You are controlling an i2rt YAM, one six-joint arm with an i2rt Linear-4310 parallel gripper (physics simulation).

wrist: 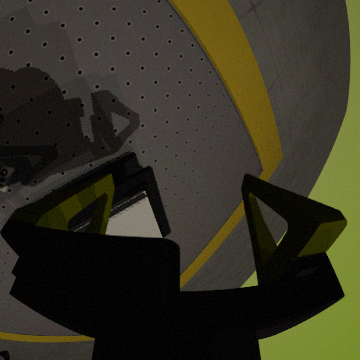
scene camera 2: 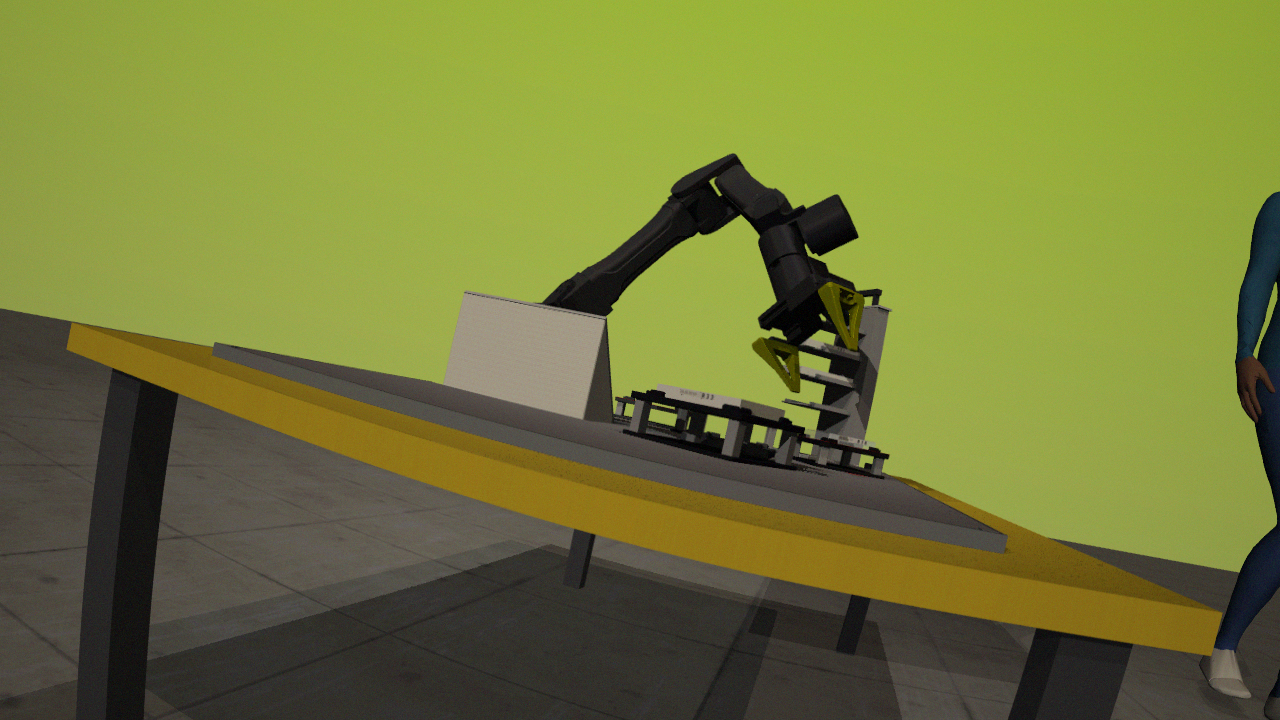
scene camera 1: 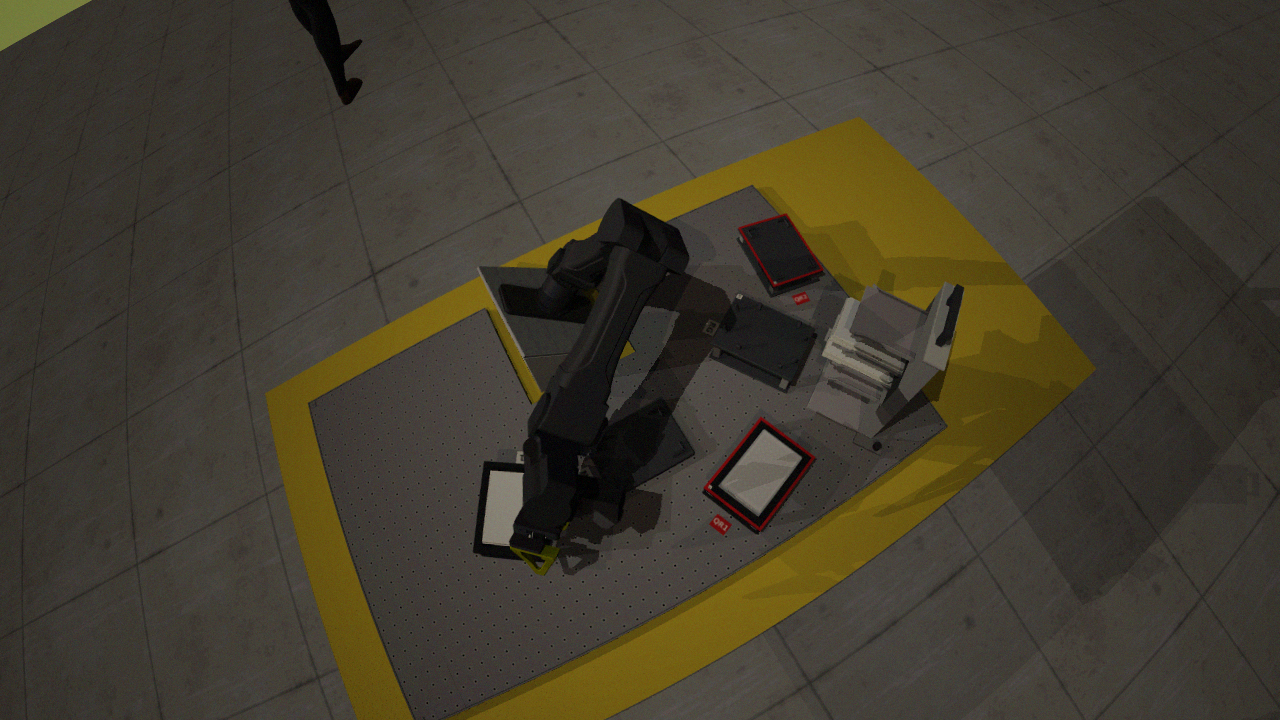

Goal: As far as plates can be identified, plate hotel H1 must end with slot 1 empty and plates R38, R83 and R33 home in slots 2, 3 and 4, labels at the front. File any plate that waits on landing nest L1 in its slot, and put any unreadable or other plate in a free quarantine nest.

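Seen in the pictures: gripper, between the fingertips: [wrist: 177,180] [scene camera 2: 823,372] [scene camera 1: 550,550]; arm's base, origin of its link: [scene camera 2: 541,358] [scene camera 1: 548,306].
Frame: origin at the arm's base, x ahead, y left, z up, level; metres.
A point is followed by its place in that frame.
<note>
A white plate [scene camera 1: 503,507] @(x 0.331, y -0.194, z -0.007 m) [scene camera 2: 716,396] @(x 0.343, y -0.234, z -0.009 m) [wrist: 137,217] @(x 0.383, y -0.184, z -0.007 m) lies on a black nest at the left of the board; its edge label reads R33 in the second scene view. My gripper [scene camera 2: 823,369] @(x 0.438, y -0.135, z 0.047 m) [wrist: 177,180] @(x 0.438, y -0.135, z 0.047 m) is open and empty, above this plate's area, with its yellow fingers wide apart; the arm hides part of the plate from above. Plate hotel H1 [scene camera 1: 935,349] @(x 0.437, y 0.463, z 0.247 m) [scene camera 2: 878,358] @(x 0.459, y 0.455, z 0.146 m) stands at the far right. Pale slabs show at some of its levels, but their labels are unreadable. Another white plate [scene camera 1: 762,471] @(x 0.438, y 0.228, z -0.017 m) [scene camera 2: 848,440] @(x 0.457, y 0.170, z -0.022 m) lies on the red-edged nest QR1; its label is too small to read.
The red-edged nest QR2 [scene camera 1: 780,250] @(x 0.040, y 0.484, z -0.031 m) has no plate. A dark nest [scene camera 1: 765,340] @(x 0.222, y 0.344, z -0.011 m) stands before the hotel, and another dark nest [scene camera 1: 664,443] @(x 0.313, y 0.103, z -0.059 m) lies partly under the arm. The arm's pale base block [scene camera 2: 528,353] @(x 0.025, y -0.086, z 0.000 m) stands at the board's back edge.
</note>
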